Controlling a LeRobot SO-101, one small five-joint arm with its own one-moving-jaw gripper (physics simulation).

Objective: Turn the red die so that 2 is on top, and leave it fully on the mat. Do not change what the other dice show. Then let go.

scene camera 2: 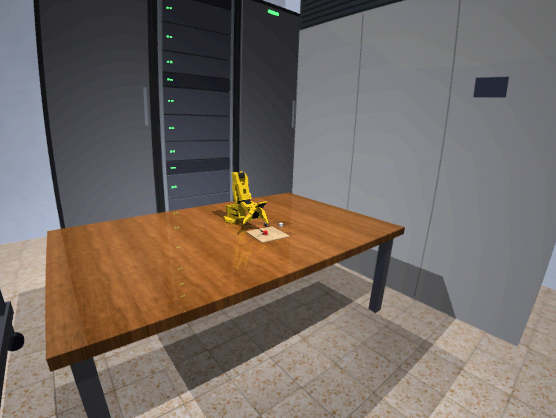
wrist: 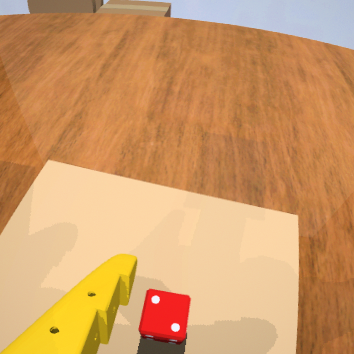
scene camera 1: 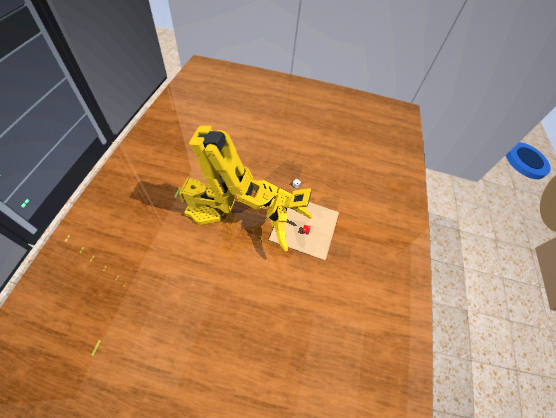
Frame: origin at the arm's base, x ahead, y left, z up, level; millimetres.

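Where they show: hand, tool point: (scene camera 2: pixel 267 223) (wrist: pixel 133 274) (scene camera 1: pixel 310 217); arm's base, link origin: (scene camera 2: pixel 237 221) (scene camera 1: pixel 215 208).
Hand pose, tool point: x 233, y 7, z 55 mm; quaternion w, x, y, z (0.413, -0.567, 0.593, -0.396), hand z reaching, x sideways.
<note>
Each offset is from my tool point to the top centre of the thing. Level surfaces: height alone.
The red die @(dx +0, dy -8, dz -35 mm) (scene camera 1: pixel 306 230) (scene camera 2: pixel 265 233) (wrist: pixel 165 314) rests on the beige mat @(dx -4, dy +8, dz -51 mm) (scene camera 1: pixel 325 240) (scene camera 2: pixel 275 236) (wrist: pixel 215 240), well inside its edges. In the wrist view its upper face shows two white pips, and a sliver of the side nearest the camera shows too. My gripper (scene camera 1: pixel 298 233) (scene camera 2: pixel 256 224) is open and empty above the near part of the mat. In the wrist view one notched jaw (wrist: pixel 92 310) shows, to the left of the die and apart from it. The white die @(dx -52, dy +125, dz -39 mm) (scene camera 1: pixel 296 183) (scene camera 2: pixel 281 224) stands on the table off the mat; its pips are too small to read.
The wooden table @(dz -55 mm) (scene camera 1: pixel 240 320) (scene camera 2: pixel 150 270) (wrist: pixel 175 100) extends around the mat. The white die lies beyond the mat's edge on the gripper's side. Dark server racks (scene camera 2: pixel 197 100) and grey cabinets (scene camera 2: pixel 400 125) stand behind the table.
</note>
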